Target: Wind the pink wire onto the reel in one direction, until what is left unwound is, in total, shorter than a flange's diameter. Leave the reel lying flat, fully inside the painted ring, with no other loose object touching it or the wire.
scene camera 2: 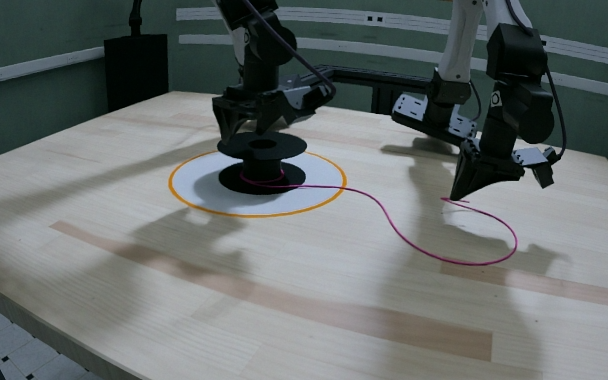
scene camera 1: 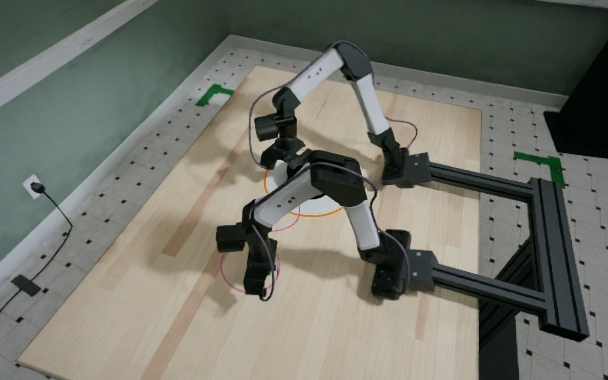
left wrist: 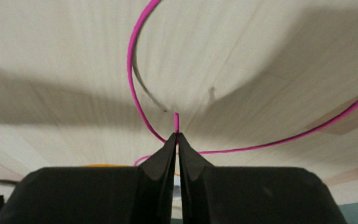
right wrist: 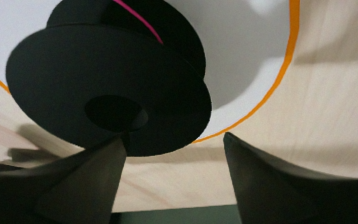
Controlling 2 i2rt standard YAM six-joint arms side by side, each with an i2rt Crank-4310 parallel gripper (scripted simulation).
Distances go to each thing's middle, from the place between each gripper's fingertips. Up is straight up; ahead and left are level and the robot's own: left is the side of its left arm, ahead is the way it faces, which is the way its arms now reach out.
Scene:
I see the black reel (scene camera 2: 261, 164) 60 mm below my right hand (scene camera 2: 242, 139), 50 mm behind it and 20 mm to the left of it.
My left gripper (scene camera 2: 453, 200) is now 60 mm past the black reel, 360 mm to the left of it and 10 mm above it.

